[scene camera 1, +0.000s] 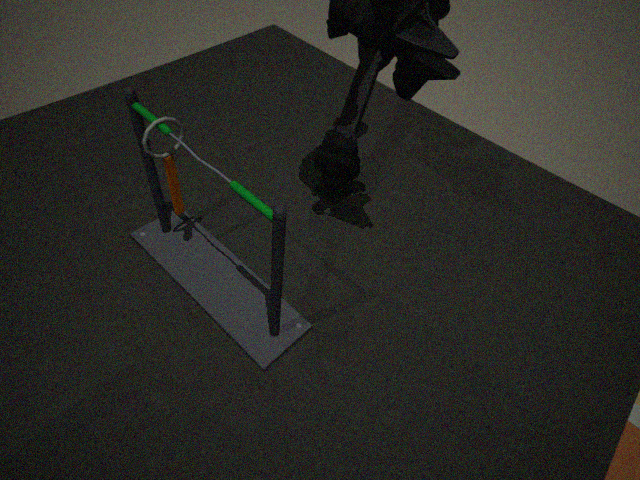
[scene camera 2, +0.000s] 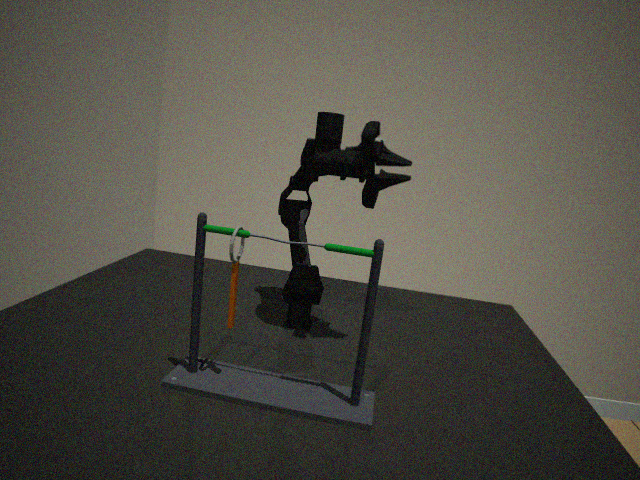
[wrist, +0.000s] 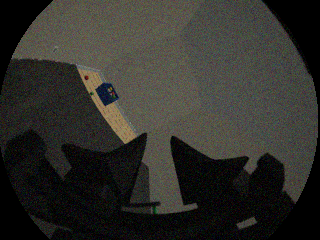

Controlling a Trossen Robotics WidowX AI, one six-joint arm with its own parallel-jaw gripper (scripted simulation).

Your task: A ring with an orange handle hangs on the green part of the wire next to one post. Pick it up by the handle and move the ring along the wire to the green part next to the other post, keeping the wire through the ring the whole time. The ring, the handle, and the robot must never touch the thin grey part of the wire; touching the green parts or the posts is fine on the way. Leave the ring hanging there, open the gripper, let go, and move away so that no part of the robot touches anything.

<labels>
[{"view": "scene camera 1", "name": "gripper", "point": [457,65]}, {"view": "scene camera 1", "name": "ring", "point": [168,159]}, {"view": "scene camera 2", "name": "gripper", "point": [411,171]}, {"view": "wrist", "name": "gripper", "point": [159,137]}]
</labels>
